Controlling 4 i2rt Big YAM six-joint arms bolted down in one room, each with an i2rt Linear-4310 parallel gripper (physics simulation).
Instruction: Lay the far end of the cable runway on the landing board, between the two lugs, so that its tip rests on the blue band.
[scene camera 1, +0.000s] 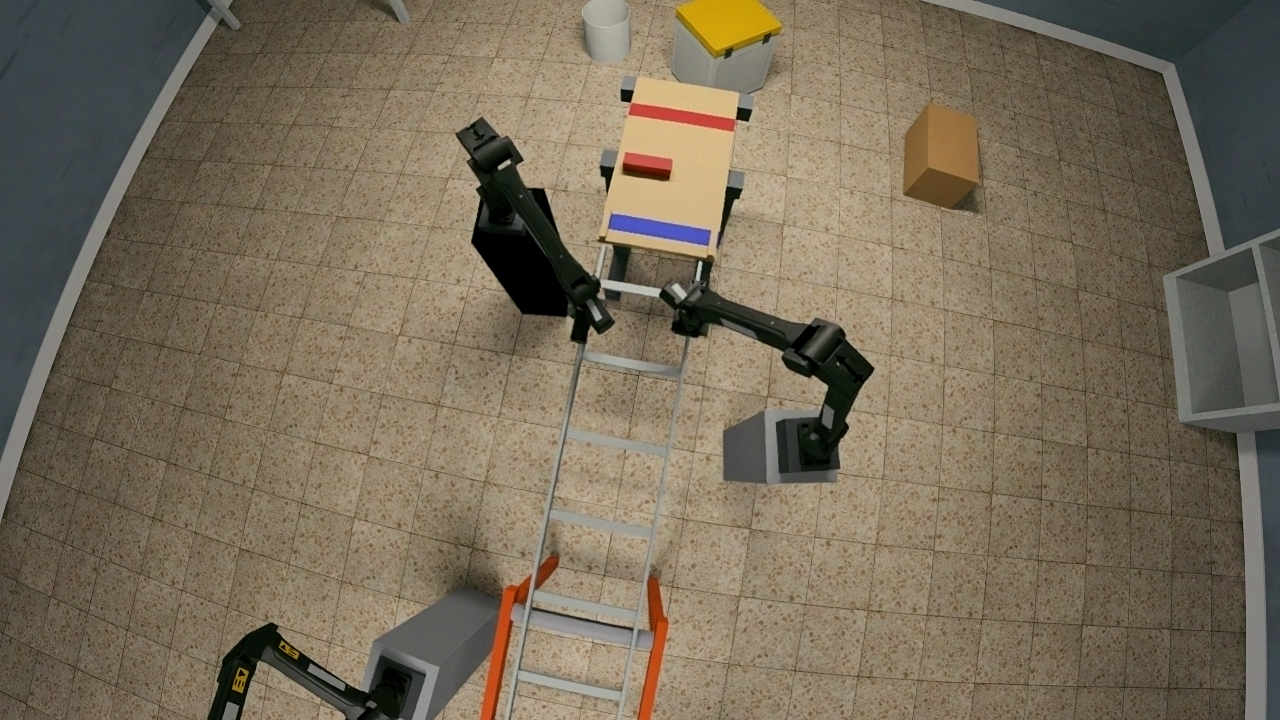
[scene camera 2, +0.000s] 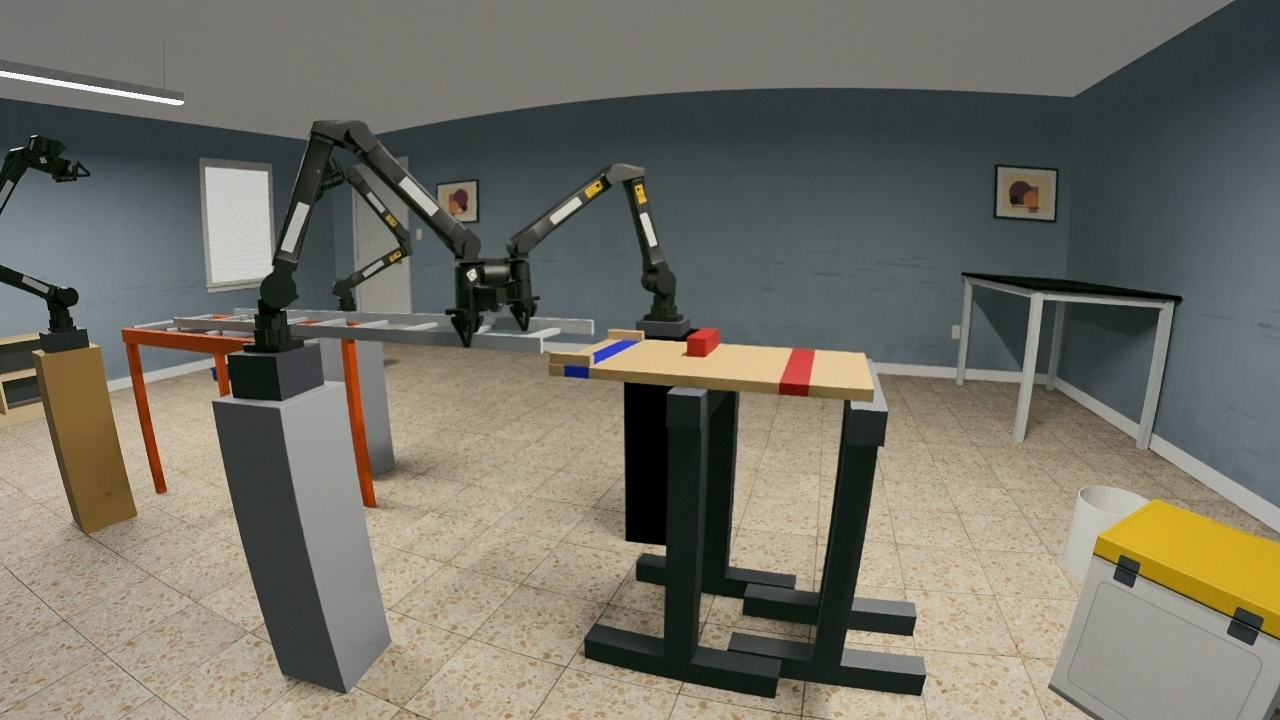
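Observation:
The grey cable runway (scene camera 1: 617, 441) (scene camera 2: 393, 329) extends from the orange stand (scene camera 1: 657, 626) (scene camera 2: 358, 420) toward the wooden landing board (scene camera 1: 689, 192) (scene camera 2: 751, 365). In scene camera 2 its far tip is slightly above and just short of the board's near edge. The blue band (scene camera 1: 659, 229) (scene camera 2: 615, 350) lies near that edge, between low wooden lugs. One gripper (scene camera 1: 580, 333) (scene camera 2: 523, 315), of the arm on the black pedestal, is at one rail; another (scene camera 1: 689, 324) (scene camera 2: 465, 329), of the arm on the grey pedestal, is at the other rail. Their finger closure is unclear.
A red block (scene camera 1: 647, 165) (scene camera 2: 702, 342) sits on the board beyond the blue band, before a red band (scene camera 1: 682, 117) (scene camera 2: 796, 371). A cooler (scene camera 1: 726, 26) (scene camera 2: 1181, 573) and white bin (scene camera 1: 606, 31) (scene camera 2: 1096, 528) stand behind. Two other arms stand farther back in scene camera 2.

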